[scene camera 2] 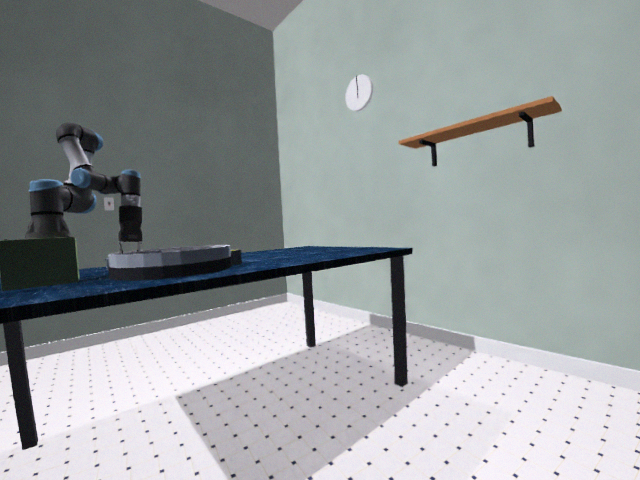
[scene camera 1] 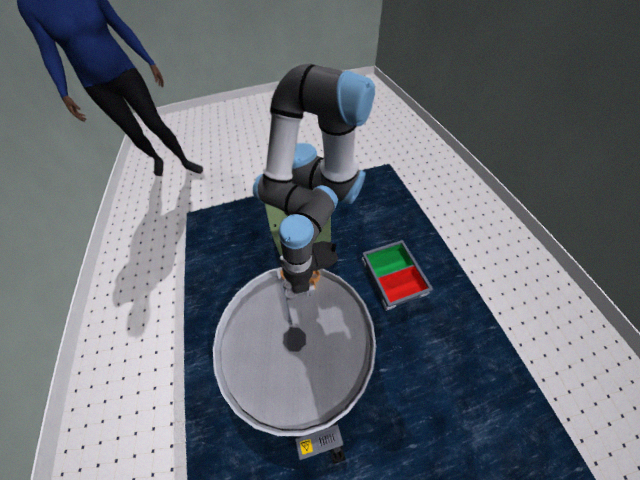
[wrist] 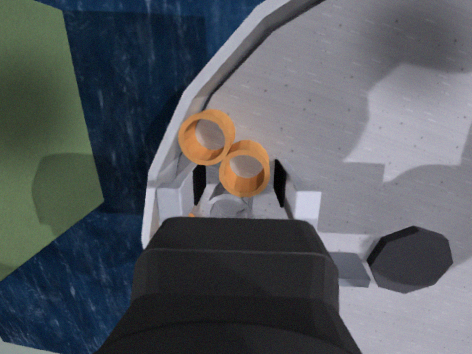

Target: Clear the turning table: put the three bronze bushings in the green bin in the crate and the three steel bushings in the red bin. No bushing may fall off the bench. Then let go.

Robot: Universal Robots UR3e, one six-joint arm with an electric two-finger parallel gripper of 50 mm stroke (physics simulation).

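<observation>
My gripper is open and points down at the rim area of the grey turning table. In the wrist view, one bronze bushing stands by the rim. It touches or nearly touches a second bronze bushing, which shows between the fingers, towards their front. A steel bushing is partly hidden by the gripper body. An orange sliver of another bushing shows beside the left finger. The other steel bushings are hidden or unclear. The green bin and red bin show no bushings.
The grey crate stands on the blue bench right of the turning table. A dark hub is at the table's middle, with a thin bar running from it towards the gripper. A green block is beside the arm base. A person stands behind at left.
</observation>
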